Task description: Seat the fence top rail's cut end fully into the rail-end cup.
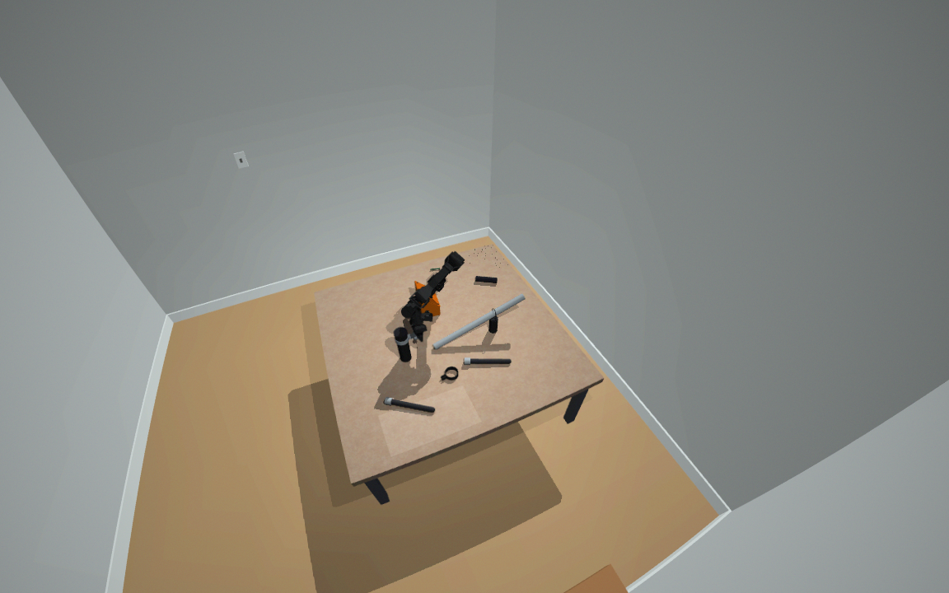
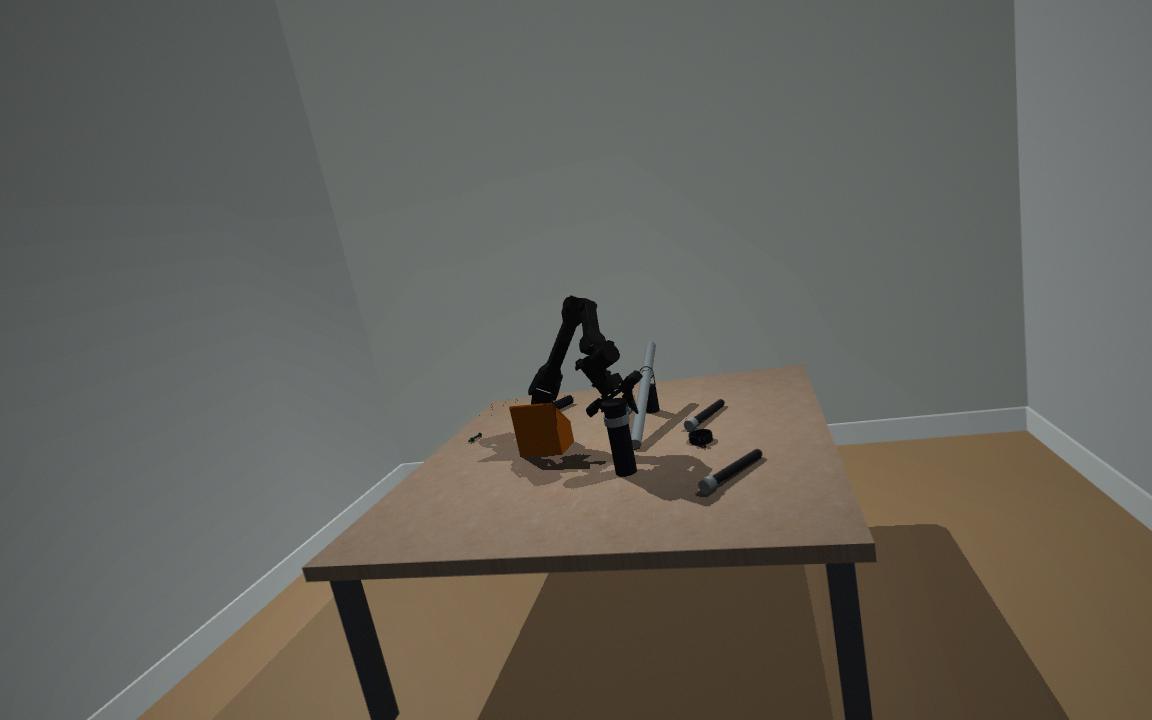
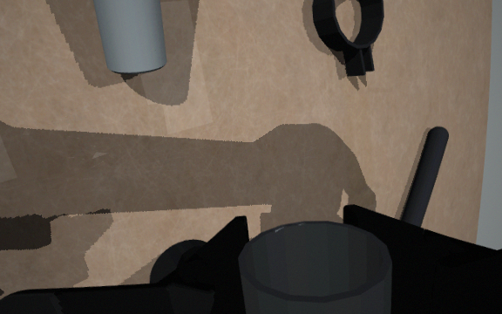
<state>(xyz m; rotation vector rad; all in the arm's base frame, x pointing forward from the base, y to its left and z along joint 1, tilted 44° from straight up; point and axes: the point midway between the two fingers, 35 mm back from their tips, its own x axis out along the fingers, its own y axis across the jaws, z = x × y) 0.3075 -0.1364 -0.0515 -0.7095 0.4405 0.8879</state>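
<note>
Right now my gripper tip is 30 mm below the grey rail-end cup, 20 mm to the left of it and 20 mm past it. Also, from my gripper tip: short black cylinder: 560 mm to the left, 420 mm behind, 110 mm below; then small post: 420 mm to the left, 20 mm below, 20 mm behind; then bolt: 660 mm behind, 300 mm to the left, 120 mm below.
</note>
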